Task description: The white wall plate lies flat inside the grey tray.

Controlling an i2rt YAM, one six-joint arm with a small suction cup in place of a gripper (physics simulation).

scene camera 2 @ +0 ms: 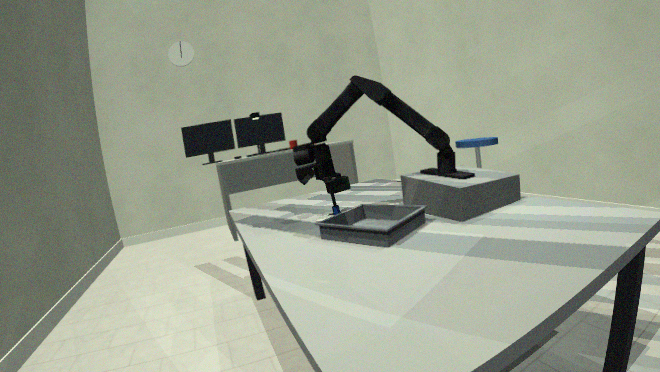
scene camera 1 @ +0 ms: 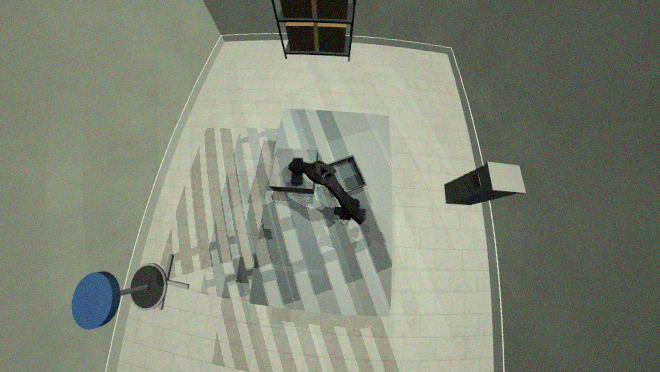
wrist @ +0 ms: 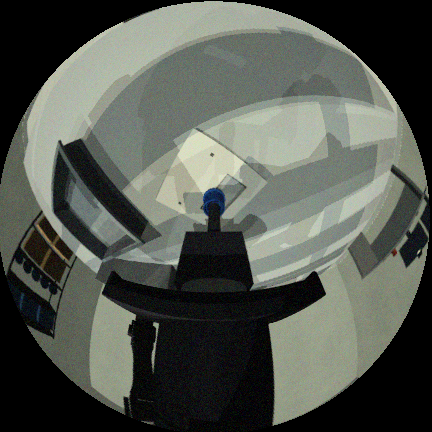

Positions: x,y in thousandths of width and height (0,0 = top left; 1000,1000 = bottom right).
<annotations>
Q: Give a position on a tray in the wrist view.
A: At 198,466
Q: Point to a tray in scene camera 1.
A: At 528,466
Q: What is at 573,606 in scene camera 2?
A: A tray.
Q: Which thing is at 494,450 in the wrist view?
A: My suction cup.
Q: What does the white wall plate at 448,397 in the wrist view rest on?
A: The table.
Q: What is my suction cup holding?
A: Nothing.
</annotations>
